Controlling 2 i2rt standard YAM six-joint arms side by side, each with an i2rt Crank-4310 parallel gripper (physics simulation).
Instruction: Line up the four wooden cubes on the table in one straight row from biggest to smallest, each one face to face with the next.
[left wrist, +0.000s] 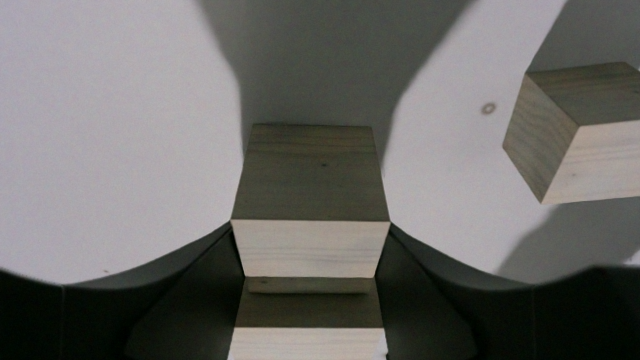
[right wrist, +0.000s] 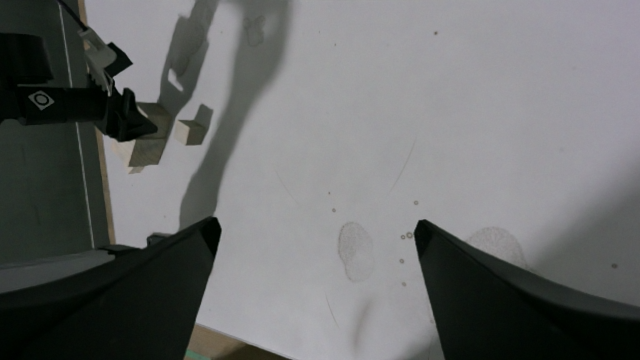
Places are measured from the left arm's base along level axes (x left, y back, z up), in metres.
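Pixels of known places: left gripper, fingertip midpoint: (left wrist: 310, 215) (right wrist: 150, 122); right gripper, fingertip midpoint: (right wrist: 317, 223).
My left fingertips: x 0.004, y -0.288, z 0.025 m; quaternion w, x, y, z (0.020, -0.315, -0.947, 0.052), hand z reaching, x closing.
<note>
Ahead of a thing's pixels: the offset from my left fingertips to its top centre. "spot": to the spot under its first point. Level surfaces: height alone.
My left gripper (left wrist: 310, 215) (right wrist: 150, 122) is shut on a wooden cube {dz +0.028, dx -0.003, dy -0.005 m} (left wrist: 310, 175), its fingers flush against two sides. Another wooden cube {dz +0.042, dx +0.036, dy +0.042 m} (left wrist: 307, 344) shows partly behind it at the bottom of the left wrist view, between the fingers' inner edges. A narrow dark strip of wood shows between the two; which block it belongs to is unclear. A smaller-looking cube {dz +0.012, dx -0.110, dy +0.030 m} (left wrist: 600, 155) (right wrist: 190, 132) stands apart, turned at an angle. In the right wrist view, larger wood blocks {spot: dz +0.009, dx +0.008, dy +0.061 m} (right wrist: 147, 152) cluster under the left gripper, partly hidden by it. My right gripper (right wrist: 317, 223) is open, away from the cubes.
The white table {dz -0.026 m} (left wrist: 100, 125) (right wrist: 475, 125) carries small stains and arm shadows. Its wood-coloured edge (right wrist: 106, 190) runs along the left of the right wrist view, beside a dark green surface (right wrist: 40, 200). Another edge shows at the bottom.
</note>
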